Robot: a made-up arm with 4 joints.
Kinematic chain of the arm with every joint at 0, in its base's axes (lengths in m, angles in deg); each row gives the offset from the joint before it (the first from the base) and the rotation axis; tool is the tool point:
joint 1: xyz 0 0 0.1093 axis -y
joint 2: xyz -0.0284 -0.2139 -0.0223 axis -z
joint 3: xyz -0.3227 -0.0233 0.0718 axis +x
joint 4: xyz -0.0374 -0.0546 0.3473 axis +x
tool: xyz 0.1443 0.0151 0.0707
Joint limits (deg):
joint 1: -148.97..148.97
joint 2: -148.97..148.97
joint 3: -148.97..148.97
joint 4: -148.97..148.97
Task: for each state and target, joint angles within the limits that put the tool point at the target. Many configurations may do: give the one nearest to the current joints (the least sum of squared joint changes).
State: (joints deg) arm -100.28 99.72 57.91 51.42
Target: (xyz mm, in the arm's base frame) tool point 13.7 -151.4 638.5
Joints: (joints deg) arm -73.89 70.78 62.62 40.02
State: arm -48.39 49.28 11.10 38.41
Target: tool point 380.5 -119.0 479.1
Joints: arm -78.72 58.79 10.51 28.42
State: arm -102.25 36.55 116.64 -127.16
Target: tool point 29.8 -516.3 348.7
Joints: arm -108.59 -1.49 107.62 -130.00
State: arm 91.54 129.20 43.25 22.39
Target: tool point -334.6 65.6 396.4
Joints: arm 54.46 144.96 14.57 18.99
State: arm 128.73 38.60 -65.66 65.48
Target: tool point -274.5 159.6 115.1
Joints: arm 112.86 53.34 -75.76 58.22
